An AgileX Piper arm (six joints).
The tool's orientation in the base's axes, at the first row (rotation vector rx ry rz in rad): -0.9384, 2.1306, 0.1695
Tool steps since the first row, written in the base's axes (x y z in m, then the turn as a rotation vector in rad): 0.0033, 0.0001, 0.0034, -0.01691, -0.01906, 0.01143; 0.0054, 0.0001, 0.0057, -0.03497, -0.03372, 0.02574; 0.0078, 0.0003, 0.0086, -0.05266, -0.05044, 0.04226; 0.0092, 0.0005, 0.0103, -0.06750, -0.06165, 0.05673; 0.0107, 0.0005, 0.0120, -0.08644, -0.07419, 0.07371; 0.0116, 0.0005, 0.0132, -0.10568, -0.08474, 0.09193; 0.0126, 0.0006, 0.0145, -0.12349, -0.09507, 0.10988; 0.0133, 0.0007, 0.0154, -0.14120, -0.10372, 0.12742
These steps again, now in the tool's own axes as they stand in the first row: -0.0038, -0.0028, -0.0003, 0.00980, -0.00434, -0.02579; -0.0064, -0.0046, -0.0006, 0.01554, -0.00525, -0.05247; -0.0095, -0.0066, -0.0010, 0.02072, -0.00829, -0.08127; -0.0114, -0.0077, -0.0012, 0.02304, -0.00893, -0.10471; -0.0133, -0.0090, -0.0015, 0.02605, -0.00821, -0.13290; -0.0145, -0.0098, -0.0017, 0.02717, -0.00608, -0.16132; -0.0159, -0.0106, -0.0020, 0.02776, -0.00471, -0.18860; -0.0169, -0.0112, -0.0021, 0.02765, -0.00212, -0.21485
